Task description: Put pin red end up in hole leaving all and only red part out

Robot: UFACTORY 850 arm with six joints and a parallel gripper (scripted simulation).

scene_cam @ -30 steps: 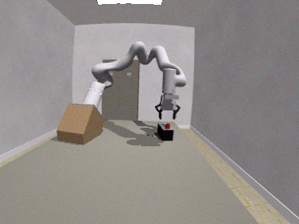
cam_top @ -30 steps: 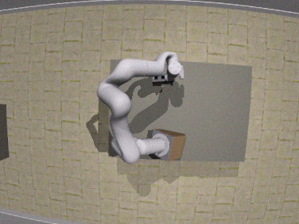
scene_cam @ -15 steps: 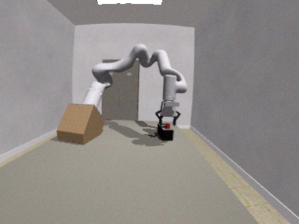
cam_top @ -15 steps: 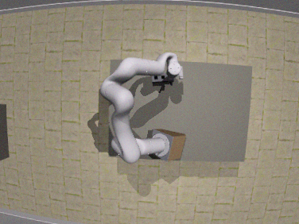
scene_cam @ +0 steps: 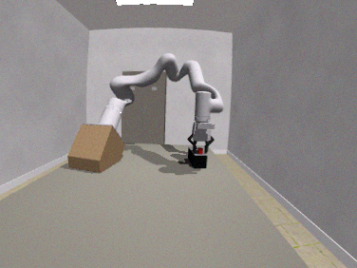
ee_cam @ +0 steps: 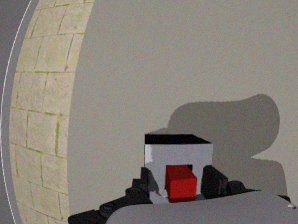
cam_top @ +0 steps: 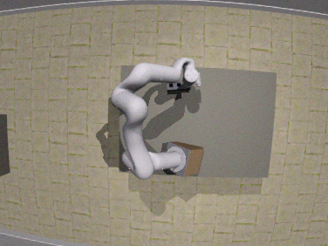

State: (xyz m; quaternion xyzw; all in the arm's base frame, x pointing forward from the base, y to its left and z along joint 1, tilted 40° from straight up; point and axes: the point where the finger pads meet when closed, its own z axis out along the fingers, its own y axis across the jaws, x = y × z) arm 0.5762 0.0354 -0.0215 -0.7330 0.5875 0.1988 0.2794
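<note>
Right now the pin is 10 mm below my hand. The rest, counted from my hand: block (60 mm to the left, 60 mm below, 20 mm behind).
</note>
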